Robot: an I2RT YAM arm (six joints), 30 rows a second.
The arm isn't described. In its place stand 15 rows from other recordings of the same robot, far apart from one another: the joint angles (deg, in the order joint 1, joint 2, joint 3, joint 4, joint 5, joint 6), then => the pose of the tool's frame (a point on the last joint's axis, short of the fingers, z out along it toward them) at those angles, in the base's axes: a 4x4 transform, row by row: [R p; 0 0 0 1], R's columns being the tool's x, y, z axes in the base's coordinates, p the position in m.
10.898 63.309 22.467 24.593 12.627 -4.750 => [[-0.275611 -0.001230 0.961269 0.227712], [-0.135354 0.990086 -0.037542 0.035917], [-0.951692 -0.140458 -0.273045 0.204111], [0 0 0 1]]
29.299 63.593 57.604 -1.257 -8.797 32.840 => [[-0.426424 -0.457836 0.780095 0.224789], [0.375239 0.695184 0.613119 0.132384], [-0.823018 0.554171 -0.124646 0.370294], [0 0 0 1]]
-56.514 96.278 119.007 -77.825 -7.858 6.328 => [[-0.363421 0.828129 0.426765 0.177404], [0.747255 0.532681 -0.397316 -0.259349], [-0.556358 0.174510 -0.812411 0.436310], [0 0 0 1]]
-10.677 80.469 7.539 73.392 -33.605 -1.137 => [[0.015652 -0.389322 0.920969 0.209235], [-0.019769 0.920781 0.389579 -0.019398], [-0.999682 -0.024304 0.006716 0.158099], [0 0 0 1]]
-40.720 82.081 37.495 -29.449 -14.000 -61.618 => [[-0.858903 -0.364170 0.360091 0.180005], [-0.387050 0.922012 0.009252 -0.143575], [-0.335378 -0.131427 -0.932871 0.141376], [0 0 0 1]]
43.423 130.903 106.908 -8.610 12.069 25.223 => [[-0.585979 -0.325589 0.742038 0.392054], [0.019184 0.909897 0.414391 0.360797], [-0.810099 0.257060 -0.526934 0.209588], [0 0 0 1]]
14.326 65.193 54.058 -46.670 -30.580 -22.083 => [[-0.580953 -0.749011 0.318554 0.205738], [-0.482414 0.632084 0.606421 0.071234], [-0.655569 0.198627 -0.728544 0.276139], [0 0 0 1]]
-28.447 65.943 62.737 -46.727 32.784 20.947 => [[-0.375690 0.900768 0.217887 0.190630], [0.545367 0.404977 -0.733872 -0.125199], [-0.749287 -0.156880 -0.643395 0.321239], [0 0 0 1]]
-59.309 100.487 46.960 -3.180 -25.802 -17.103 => [[-0.599591 0.497937 0.626538 0.176733], [0.491444 0.846965 -0.202813 -0.267400], [-0.631643 0.186303 -0.752541 0.123100], [0 0 0 1]]
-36.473 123.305 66.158 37.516 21.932 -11.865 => [[-0.435927 0.760943 0.480554 0.353215], [0.085070 0.566409 -0.819722 -0.277643], [-0.895952 -0.316458 -0.311647 0.124920], [0 0 0 1]]
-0.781 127.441 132.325 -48.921 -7.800 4.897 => [[-0.699696 -0.024411 0.714023 0.498071], [0.094121 0.987556 0.125995 -0.001957], [-0.708214 0.155363 -0.688691 0.327797], [0 0 0 1]]
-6.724 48.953 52.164 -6.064 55.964 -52.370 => [[-0.733055 0.502724 0.458147 0.176995], [-0.359921 0.284836 -0.888440 -0.050572], [-0.577137 -0.816172 -0.027859 0.381556], [0 0 0 1]]
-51.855 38.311 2.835 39.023 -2.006 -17.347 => [[-0.191434 0.741015 0.643622 0.097678], [-0.238680 0.600919 -0.762842 -0.122354], [-0.952042 -0.299654 0.061829 0.190615], [0 0 0 1]]
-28.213 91.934 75.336 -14.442 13.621 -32.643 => [[-0.726347 0.291511 0.622449 0.325505], [-0.205234 0.772306 -0.601184 -0.184143], [-0.655972 -0.564416 -0.501134 0.308868], [0 0 0 1]]
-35.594 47.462 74.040 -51.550 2.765 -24.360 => [[-0.567194 0.420397 0.708207 0.107228], [-0.100669 0.818071 -0.566238 -0.078863], [-0.817409 -0.392461 -0.421684 0.425048], [0 0 0 1]]
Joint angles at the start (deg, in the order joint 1, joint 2, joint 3, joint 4, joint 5, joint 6):
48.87, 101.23, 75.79, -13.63, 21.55, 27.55
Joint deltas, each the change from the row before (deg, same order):
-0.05, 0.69, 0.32, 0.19, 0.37, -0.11
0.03, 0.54, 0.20, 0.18, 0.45, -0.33
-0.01, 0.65, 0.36, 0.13, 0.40, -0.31
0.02, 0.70, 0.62, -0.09, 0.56, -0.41
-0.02, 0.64, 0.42, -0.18, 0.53, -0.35
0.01, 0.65, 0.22, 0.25, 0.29, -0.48
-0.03, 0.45, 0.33, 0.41, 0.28, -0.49
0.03, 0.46, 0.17, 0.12, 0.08, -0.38
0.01, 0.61, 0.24, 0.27, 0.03, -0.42
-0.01, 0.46, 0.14, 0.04, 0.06, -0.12
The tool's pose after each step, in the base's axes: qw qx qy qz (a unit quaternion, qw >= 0); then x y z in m. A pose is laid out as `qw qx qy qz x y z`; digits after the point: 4 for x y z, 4 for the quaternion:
0.4370 -0.0845 0.8868 0.1247 0.2761 0.2954 0.2514
0.4383 -0.0859 0.8867 0.1197 0.2773 0.2967 0.2493
0.4394 -0.0870 0.8866 0.1150 0.2791 0.2983 0.2472
0.4412 -0.0885 0.8864 0.1089 0.2811 0.3003 0.2460
0.4414 -0.0900 0.8870 0.1019 0.2827 0.3016 0.2438
0.4420 -0.0931 0.8869 0.0972 0.2843 0.3032 0.2410
0.4452 -0.0948 0.8853 0.0949 0.2860 0.3045 0.2404
0.4448 -0.0981 0.8855 0.0921 0.2868 0.3058 0.2383
0.4447 -0.1016 0.8854 0.0897 0.2882 0.3075 0.2358
0.4434 -0.1028 0.8861 0.0874 0.2892 0.3084 0.2335

